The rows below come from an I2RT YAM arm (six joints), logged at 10 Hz.
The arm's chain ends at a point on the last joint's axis. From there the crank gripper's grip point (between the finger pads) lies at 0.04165 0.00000 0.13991 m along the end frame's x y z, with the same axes.
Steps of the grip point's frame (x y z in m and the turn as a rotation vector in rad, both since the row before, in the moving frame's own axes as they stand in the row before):
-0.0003 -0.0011 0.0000 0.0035 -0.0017 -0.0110
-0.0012 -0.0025 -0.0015 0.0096 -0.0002 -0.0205
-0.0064 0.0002 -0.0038 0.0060 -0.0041 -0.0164
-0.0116 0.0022 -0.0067 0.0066 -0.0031 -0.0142
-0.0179 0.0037 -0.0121 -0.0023 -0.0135 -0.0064
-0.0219 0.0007 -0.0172 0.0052 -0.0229 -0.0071
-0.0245 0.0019 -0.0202 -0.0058 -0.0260 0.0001
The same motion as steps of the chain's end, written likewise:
-0.0001 -0.0002 -0.0001 0.0035 -0.0017 -0.0110
-0.0011 -0.0003 -0.0015 0.0096 -0.0002 -0.0205
-0.0058 0.0017 -0.0040 0.0060 -0.0041 -0.0164
-0.0112 0.0037 -0.0068 0.0066 -0.0031 -0.0142
-0.0160 0.0036 -0.0126 -0.0023 -0.0135 -0.0064
-0.0187 0.0017 -0.0181 0.0052 -0.0229 -0.0071
-0.0208 0.0011 -0.0212 -0.0058 -0.0260 0.0001

